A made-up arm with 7 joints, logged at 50 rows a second.
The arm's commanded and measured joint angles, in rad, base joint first. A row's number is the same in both.
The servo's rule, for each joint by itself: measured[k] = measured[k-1] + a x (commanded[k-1-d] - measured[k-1]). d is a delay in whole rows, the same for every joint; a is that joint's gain. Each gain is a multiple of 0.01, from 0.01 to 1. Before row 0 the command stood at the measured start. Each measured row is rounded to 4 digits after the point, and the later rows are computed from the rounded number. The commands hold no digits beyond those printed.
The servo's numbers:
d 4
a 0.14 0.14 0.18 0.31 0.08 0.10 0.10
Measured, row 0:
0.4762 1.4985 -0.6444 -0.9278 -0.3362 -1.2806 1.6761
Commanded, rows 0 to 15:
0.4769 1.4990 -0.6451 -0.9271 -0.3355 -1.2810 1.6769
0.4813 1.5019 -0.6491 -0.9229 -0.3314 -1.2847 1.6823
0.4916 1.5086 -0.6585 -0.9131 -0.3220 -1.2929 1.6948
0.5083 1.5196 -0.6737 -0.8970 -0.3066 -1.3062 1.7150
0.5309 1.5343 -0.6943 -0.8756 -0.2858 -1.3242 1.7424
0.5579 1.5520 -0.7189 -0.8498 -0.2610 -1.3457 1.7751
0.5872 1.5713 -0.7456 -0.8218 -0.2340 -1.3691 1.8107
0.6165 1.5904 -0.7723 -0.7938 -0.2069 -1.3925 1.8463
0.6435 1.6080 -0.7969 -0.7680 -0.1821 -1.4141 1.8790
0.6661 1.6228 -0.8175 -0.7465 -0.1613 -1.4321 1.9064
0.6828 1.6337 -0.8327 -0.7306 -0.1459 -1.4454 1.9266
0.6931 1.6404 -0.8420 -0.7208 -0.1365 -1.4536 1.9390
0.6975 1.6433 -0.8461 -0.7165 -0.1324 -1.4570 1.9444
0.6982 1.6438 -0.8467 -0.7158 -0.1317 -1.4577 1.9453
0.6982 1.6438 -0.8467 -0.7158 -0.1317 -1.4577 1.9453
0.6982 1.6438 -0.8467 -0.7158 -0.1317 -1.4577 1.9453
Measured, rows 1 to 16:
0.4762 1.4985 -0.6444 -0.9278 -0.3362 -1.2806 1.6761
0.4762 1.4985 -0.6444 -0.9278 -0.3362 -1.2806 1.6761
0.4762 1.4985 -0.6444 -0.9278 -0.3362 -1.2806 1.6761
0.4762 1.4985 -0.6444 -0.9278 -0.3362 -1.2806 1.6761
0.4763 1.4986 -0.6445 -0.9276 -0.3361 -1.2806 1.6762
0.4770 1.4991 -0.6453 -0.9261 -0.3357 -1.2810 1.6768
0.4790 1.5004 -0.6477 -0.9221 -0.3346 -1.2822 1.6786
0.4831 1.5031 -0.6524 -0.9143 -0.3324 -1.2846 1.6822
0.4898 1.5075 -0.6599 -0.9023 -0.3287 -1.2886 1.6882
0.4993 1.5137 -0.6705 -0.8860 -0.3233 -1.2943 1.6969
0.5116 1.5218 -0.6840 -0.8661 -0.3162 -1.3018 1.7083
0.5263 1.5314 -0.6999 -0.8437 -0.3075 -1.3109 1.7221
0.5427 1.5421 -0.7174 -0.8202 -0.2975 -1.3212 1.7378
0.5600 1.5534 -0.7354 -0.7974 -0.2866 -1.3323 1.7547
0.5772 1.5646 -0.7529 -0.7767 -0.2753 -1.3436 1.7719
0.5934 1.5752 -0.7689 -0.7594 -0.2642 -1.3546 1.7886

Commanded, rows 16 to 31:
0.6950 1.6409 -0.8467 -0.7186 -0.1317 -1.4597 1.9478
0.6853 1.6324 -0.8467 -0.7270 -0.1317 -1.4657 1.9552
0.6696 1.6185 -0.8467 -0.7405 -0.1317 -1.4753 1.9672
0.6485 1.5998 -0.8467 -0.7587 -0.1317 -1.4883 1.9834
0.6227 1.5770 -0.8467 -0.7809 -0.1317 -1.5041 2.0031
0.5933 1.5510 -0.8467 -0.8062 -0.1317 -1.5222 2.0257
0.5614 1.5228 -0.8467 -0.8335 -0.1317 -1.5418 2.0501
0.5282 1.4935 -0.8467 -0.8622 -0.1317 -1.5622 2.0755
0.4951 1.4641 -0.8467 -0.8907 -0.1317 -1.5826 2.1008
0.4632 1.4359 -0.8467 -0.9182 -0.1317 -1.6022 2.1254
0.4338 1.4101 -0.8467 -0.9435 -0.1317 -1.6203 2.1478
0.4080 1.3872 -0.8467 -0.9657 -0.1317 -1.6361 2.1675
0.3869 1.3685 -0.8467 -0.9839 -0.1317 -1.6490 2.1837
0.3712 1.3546 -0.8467 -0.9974 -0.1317 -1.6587 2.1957
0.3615 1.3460 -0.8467 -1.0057 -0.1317 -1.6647 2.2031
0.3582 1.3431 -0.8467 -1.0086 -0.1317 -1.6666 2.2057
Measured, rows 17 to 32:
0.6080 1.5847 -0.7828 -0.7461 -0.2537 -1.3648 1.8042
0.6206 1.5930 -0.7943 -0.7367 -0.2439 -1.3741 1.8183
0.6315 1.6001 -0.8037 -0.7302 -0.2349 -1.3825 1.8310
0.6408 1.6062 -0.8114 -0.7257 -0.2266 -1.3900 1.8424
0.6484 1.6111 -0.8178 -0.7235 -0.2190 -1.3970 1.8529
0.6536 1.6141 -0.8230 -0.7246 -0.2120 -1.4039 1.8631
0.6558 1.6147 -0.8273 -0.7295 -0.2056 -1.4110 1.8735
0.6548 1.6126 -0.8308 -0.7386 -0.1997 -1.4187 1.8845
0.6503 1.6076 -0.8337 -0.7517 -0.1943 -1.4272 1.8964
0.6423 1.5997 -0.8360 -0.7686 -0.1893 -1.4367 1.9093
0.6310 1.5889 -0.8379 -0.7887 -0.1847 -1.4472 1.9234
0.6166 1.5755 -0.8395 -0.8115 -0.1805 -1.4587 1.9386
0.5996 1.5599 -0.8408 -0.8361 -0.1766 -1.4711 1.9548
0.5805 1.5425 -0.8419 -0.8616 -0.1730 -1.4842 1.9719
0.5600 1.5240 -0.8428 -0.8870 -0.1697 -1.4978 1.9895
0.5387 1.5048 -0.8435 -0.9114 -0.1667 -1.5116 2.0073

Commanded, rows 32 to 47:
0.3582 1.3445 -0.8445 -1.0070 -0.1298 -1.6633 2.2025
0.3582 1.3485 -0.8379 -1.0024 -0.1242 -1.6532 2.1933
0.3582 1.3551 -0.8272 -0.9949 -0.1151 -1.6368 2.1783
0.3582 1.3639 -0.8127 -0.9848 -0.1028 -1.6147 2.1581
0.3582 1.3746 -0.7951 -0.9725 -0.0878 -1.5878 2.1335
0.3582 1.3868 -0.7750 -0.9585 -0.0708 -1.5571 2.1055
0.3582 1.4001 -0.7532 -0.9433 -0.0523 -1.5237 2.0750
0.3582 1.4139 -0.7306 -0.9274 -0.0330 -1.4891 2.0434
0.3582 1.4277 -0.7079 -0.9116 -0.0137 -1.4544 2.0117
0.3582 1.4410 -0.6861 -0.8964 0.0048 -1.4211 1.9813
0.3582 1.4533 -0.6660 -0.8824 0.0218 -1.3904 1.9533
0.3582 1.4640 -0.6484 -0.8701 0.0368 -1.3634 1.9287
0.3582 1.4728 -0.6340 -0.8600 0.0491 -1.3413 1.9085
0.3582 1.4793 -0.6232 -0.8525 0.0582 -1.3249 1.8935
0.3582 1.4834 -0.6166 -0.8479 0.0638 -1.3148 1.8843
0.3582 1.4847 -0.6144 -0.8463 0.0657 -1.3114 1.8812
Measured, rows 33 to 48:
0.5174 1.4857 -0.8441 -0.9339 -0.1639 -1.5253 2.0249
0.4969 1.4673 -0.8446 -0.9536 -0.1613 -1.5386 2.0420
0.4779 1.4503 -0.8450 -0.9698 -0.1589 -1.5512 2.0581
0.4611 1.4353 -0.8453 -0.9818 -0.1567 -1.5627 2.0729
0.4467 1.4226 -0.8452 -0.9896 -0.1545 -1.5728 2.0859
0.4343 1.4122 -0.8439 -0.9936 -0.1521 -1.5808 2.0966
0.4236 1.4042 -0.8409 -0.9940 -0.1491 -1.5864 2.1048
0.4144 1.3986 -0.8358 -0.9911 -0.1454 -1.5892 2.1101
0.4065 1.3952 -0.8285 -0.9853 -0.1408 -1.5891 2.1124
0.3997 1.3940 -0.8189 -0.9770 -0.1352 -1.5859 2.1117
0.3939 1.3949 -0.8071 -0.9666 -0.1286 -1.5797 2.1080
0.3889 1.3976 -0.7933 -0.9544 -0.1210 -1.5706 2.1015
0.3846 1.4018 -0.7779 -0.9411 -0.1124 -1.5590 2.0925
0.3809 1.4073 -0.7614 -0.9272 -0.1030 -1.5452 2.0814
0.3777 1.4137 -0.7442 -0.9133 -0.0930 -1.5297 2.0686
0.3750 1.4207 -0.7270 -0.8999 -0.0826 -1.5131 2.0546

